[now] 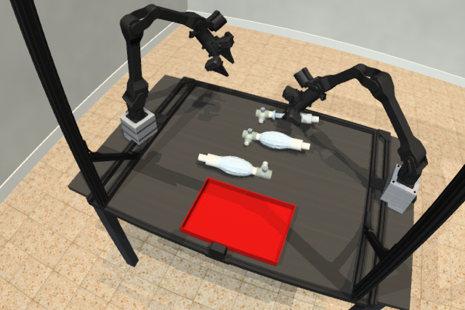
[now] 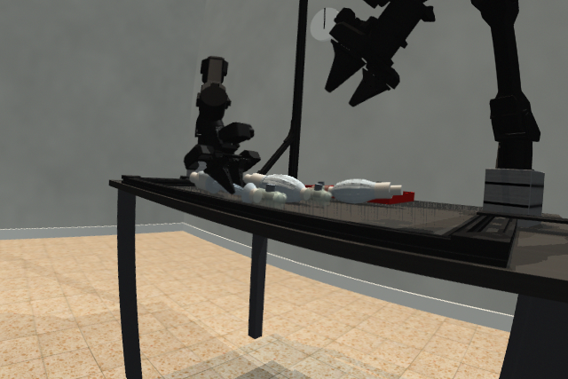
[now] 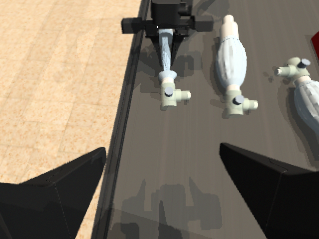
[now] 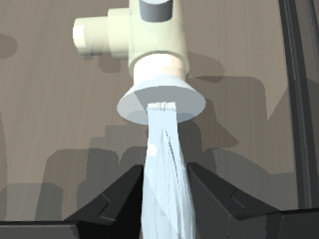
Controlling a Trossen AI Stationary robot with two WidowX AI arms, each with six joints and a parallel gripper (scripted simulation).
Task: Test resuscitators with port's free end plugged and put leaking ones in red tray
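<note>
My right hand is 520 mm past the red tray, 60 mm to the right of it and 40 mm above it.
</note>
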